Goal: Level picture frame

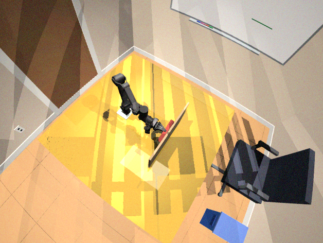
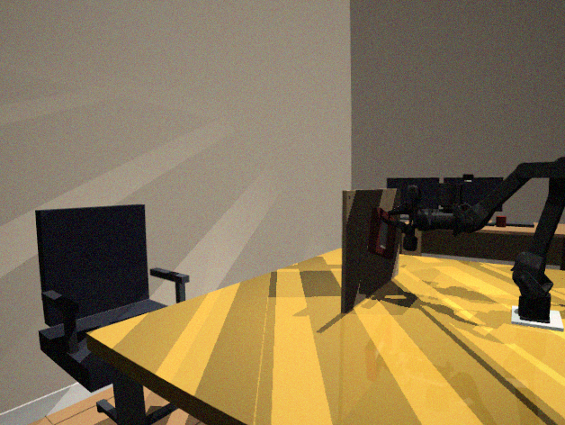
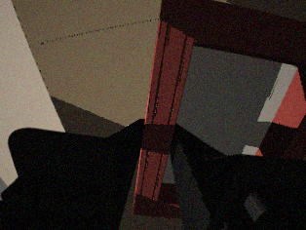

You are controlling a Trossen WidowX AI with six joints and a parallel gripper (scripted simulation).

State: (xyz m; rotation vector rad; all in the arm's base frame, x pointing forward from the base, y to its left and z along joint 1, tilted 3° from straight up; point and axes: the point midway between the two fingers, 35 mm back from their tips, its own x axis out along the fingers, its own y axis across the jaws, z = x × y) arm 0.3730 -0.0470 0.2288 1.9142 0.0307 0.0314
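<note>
Right now my gripper tip is 20 mm to the right of the red picture frame and 50 mm above it. From my gripper tip the other things lie so: wooden wall panel 20 mm ahead, 70 mm below.
</note>
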